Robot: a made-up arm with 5 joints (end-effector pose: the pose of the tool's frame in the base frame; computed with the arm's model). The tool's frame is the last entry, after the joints.
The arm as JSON. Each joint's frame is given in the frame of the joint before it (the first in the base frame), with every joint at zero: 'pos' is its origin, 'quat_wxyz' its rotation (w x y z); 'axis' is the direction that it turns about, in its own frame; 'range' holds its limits. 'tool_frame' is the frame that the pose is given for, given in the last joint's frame.
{
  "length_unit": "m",
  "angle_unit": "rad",
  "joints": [
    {
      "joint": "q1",
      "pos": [
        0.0,
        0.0,
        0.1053
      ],
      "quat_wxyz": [
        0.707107,
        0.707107,
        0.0,
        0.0
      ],
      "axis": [
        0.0,
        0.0,
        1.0
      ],
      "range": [
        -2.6,
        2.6
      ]
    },
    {
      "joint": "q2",
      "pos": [
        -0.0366,
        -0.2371,
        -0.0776
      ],
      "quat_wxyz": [
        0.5,
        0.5,
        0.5,
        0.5
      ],
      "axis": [
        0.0,
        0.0,
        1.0
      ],
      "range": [
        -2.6,
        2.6
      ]
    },
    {
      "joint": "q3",
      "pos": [
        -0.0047,
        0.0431,
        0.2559
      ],
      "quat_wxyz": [
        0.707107,
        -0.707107,
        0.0,
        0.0
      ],
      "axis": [
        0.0,
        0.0,
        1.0
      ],
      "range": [
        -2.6,
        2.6
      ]
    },
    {
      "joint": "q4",
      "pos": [
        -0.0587,
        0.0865,
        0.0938
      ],
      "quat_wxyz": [
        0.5,
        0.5,
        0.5,
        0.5
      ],
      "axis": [
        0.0,
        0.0,
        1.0
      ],
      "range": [
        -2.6,
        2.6
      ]
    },
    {
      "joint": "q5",
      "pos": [
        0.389,
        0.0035,
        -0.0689
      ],
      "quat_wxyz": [
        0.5,
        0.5,
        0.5,
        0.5
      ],
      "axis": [
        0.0,
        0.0,
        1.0
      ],
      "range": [
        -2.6,
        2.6
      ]
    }
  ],
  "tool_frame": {
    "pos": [
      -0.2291,
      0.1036,
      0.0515
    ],
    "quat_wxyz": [
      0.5,
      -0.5,
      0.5,
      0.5
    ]
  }
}
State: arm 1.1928 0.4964 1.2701 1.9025 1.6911
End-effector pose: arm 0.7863 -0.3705 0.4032 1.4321 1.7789 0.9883
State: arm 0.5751 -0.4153 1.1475 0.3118 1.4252
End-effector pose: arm 0.6717 -0.3152 -0.3718 -1.7301 -1.7116 -0.9206
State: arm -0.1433 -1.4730 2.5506 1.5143 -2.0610
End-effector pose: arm 0.1781 0.0447 0.4339 -1.3354 0.9219 1.7511
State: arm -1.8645 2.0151 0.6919 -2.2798 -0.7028
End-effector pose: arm -0.3254 -0.2040 -0.1839 0.8512 -0.1685 2.0087
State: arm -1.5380 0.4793 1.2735 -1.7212 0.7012
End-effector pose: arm 0.0269 0.2447 -0.3640 -0.5620 1.0365 -2.0007
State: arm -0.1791 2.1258 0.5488 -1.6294 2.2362
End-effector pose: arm 0.3430 0.2446 0.2741 0.4208 1.7054 0.5400
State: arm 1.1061 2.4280 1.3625 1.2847 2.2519
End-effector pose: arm 0.6460 0.6619 0.3987 0.2049 -0.7741 -1.7705
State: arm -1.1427 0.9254 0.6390 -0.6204 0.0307
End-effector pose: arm -0.1171 0.4335 0.0657 0.4155 0.6783 -1.3040
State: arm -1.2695 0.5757 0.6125 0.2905 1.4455
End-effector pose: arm -0.7874 0.2853 -0.1078 -0.9697 0.5812 0.2427
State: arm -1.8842 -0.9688 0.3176 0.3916 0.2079
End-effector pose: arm -0.2036 -0.1807 0.5019 -0.3361 1.4252 1.4231
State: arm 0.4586 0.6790 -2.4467 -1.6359 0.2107
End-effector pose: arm 0.0751 0.3420 0.0221 -1.4533 1.3873 -0.2110
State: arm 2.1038 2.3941 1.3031 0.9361 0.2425
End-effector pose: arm -0.0192 0.7067 0.2734 -1.8060 2.1502 -0.6208
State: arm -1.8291 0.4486 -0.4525 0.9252 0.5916
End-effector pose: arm -0.2125 -0.2658 0.5198 0.9418 1.5720 0.6140
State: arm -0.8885 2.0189 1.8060 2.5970 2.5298
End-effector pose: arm -0.2067 -0.1951 -0.6686 -2.7447 -0.8824 -0.4739
